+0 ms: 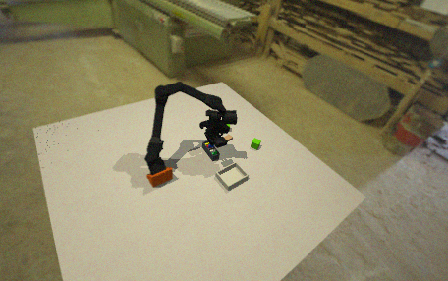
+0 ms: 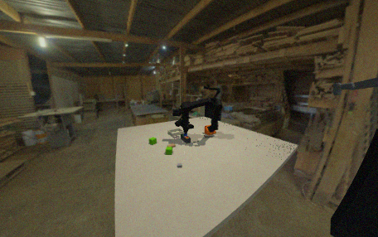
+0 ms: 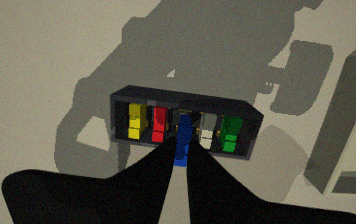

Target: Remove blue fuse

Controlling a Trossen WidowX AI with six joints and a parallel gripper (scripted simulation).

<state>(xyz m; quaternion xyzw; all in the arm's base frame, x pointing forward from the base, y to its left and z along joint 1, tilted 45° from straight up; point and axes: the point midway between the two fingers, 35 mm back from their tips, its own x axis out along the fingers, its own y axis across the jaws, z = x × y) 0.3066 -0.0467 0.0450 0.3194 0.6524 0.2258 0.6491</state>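
The grey tray is 190 mm to the right of my gripper tip, 60 mm below it and 10 mm behind it. Round my gripper tip: grey piece: 280 mm to the left, 220 mm ahead, 50 mm below; then blue fuse: 10 mm below.
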